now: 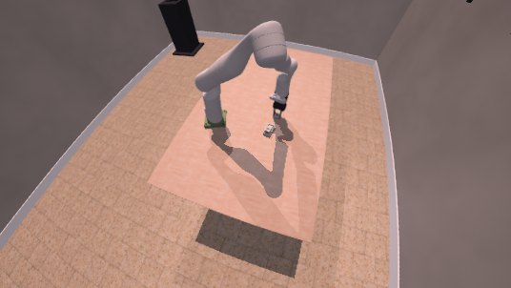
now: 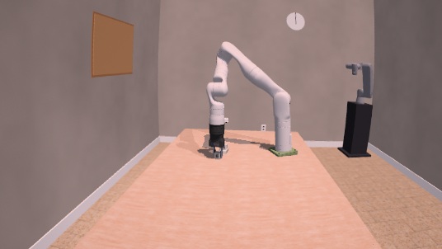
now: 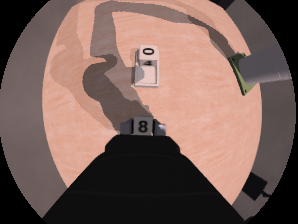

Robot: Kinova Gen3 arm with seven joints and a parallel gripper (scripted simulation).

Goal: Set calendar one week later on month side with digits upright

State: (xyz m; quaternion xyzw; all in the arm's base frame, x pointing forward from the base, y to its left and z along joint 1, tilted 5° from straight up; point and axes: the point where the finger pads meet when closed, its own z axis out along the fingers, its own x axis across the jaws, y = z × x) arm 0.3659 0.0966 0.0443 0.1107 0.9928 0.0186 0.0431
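Now: hand 110 mm to the left of the tray, 30 mm past it and 20 mm above it.
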